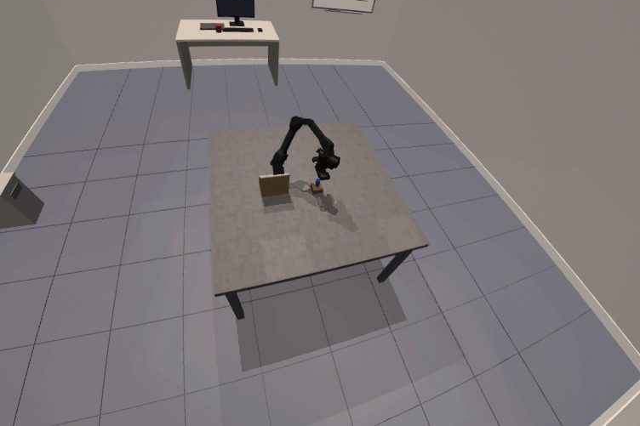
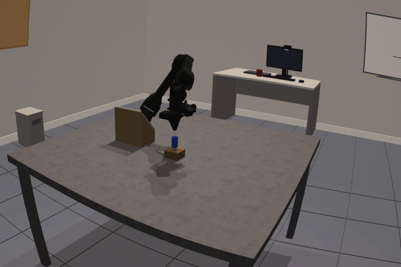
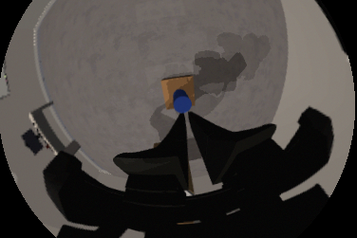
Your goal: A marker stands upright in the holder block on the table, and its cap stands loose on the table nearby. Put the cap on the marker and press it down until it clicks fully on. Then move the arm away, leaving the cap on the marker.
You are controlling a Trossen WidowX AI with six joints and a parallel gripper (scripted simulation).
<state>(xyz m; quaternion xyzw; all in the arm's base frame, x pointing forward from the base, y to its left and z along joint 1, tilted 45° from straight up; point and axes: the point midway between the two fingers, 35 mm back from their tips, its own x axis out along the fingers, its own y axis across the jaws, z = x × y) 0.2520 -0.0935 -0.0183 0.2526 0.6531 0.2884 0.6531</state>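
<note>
Now: the marker cap 5 cm below my gripper tip. Also, from my gripper tip: wooden holder block (11 cm below).
</note>
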